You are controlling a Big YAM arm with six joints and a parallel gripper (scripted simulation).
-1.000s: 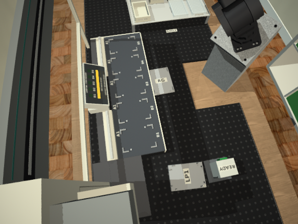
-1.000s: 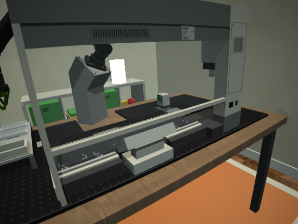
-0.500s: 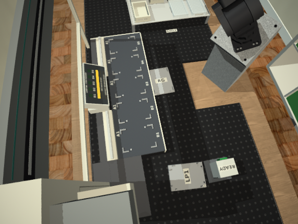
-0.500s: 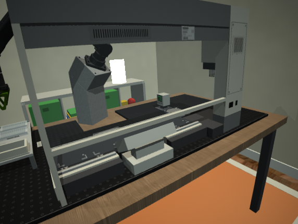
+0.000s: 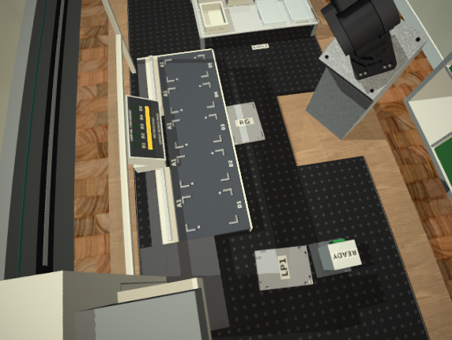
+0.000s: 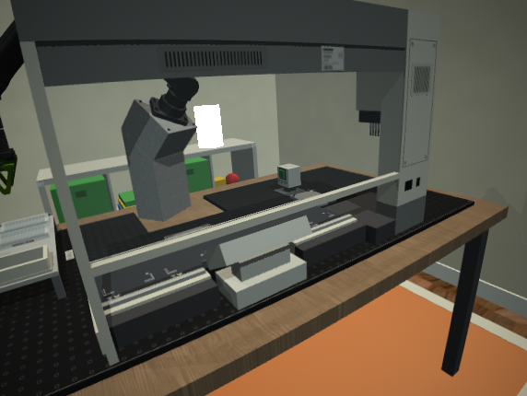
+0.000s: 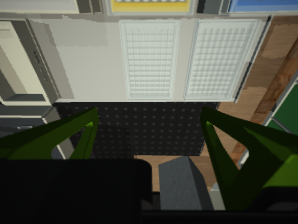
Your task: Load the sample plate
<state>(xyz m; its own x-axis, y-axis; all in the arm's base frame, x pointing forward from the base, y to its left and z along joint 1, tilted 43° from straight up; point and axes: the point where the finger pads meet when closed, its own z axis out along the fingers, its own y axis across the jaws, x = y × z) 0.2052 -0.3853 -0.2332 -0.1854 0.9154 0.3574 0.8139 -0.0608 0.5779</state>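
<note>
My hand is 13 cm above the clear plate lid. From my hand the other things lie so: sample plate 14 cm below; then shelf 15 cm below, 7 cm ahead, 5 cm to the right; then shelf label 21 cm below, 11 cm to the left, 3 cm ahead.
</note>
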